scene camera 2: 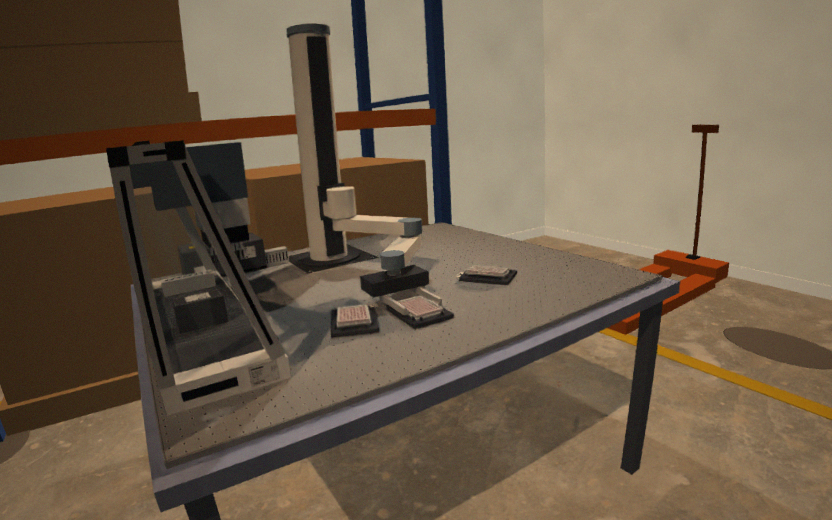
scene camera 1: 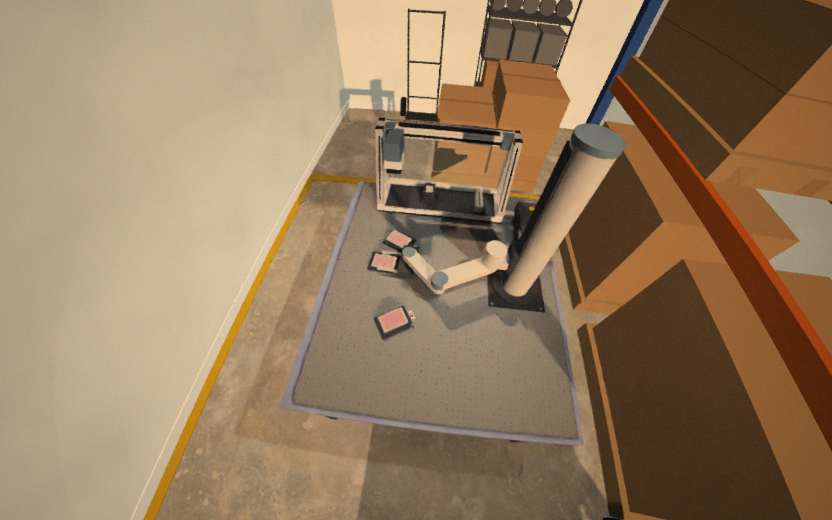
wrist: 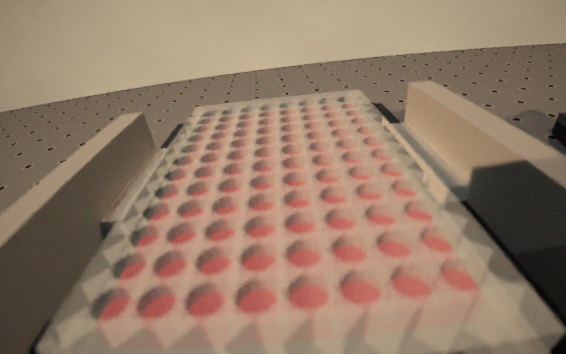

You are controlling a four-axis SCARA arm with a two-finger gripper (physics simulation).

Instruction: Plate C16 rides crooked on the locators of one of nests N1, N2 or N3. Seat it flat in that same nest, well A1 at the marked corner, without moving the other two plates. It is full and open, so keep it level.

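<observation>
The plate point(scene camera 1: 385, 261) point(scene camera 2: 420, 305) point(wrist: 280, 200) in the middle nest point(scene camera 2: 442, 318) has open wells with red liquid. Its label is not readable, and whether it sits flat is unclear. My gripper point(scene camera 1: 385, 263) point(scene camera 2: 424, 308) point(wrist: 276, 121) has one pale finger along each long side of this plate. The pads lie against its edges, so it looks shut on the plate. Another plate point(scene camera 1: 400, 239) point(scene camera 2: 354, 314) sits in the nest point(scene camera 2: 355, 331) nearer the gantry. A third plate point(scene camera 1: 393, 320) point(scene camera 2: 487, 270) sits in the farther nest point(scene camera 2: 504, 279). The marked corners cannot be made out.
A gantry frame point(scene camera 1: 441, 215) point(scene camera 2: 136, 245) stands at one end of the perforated table point(scene camera 1: 441, 380) point(scene camera 2: 552, 269). The arm's column point(scene camera 1: 561, 220) point(scene camera 2: 306, 147) rises from the table on a black base. The neighbouring nest on the gantry side is close beside the gripper's finger.
</observation>
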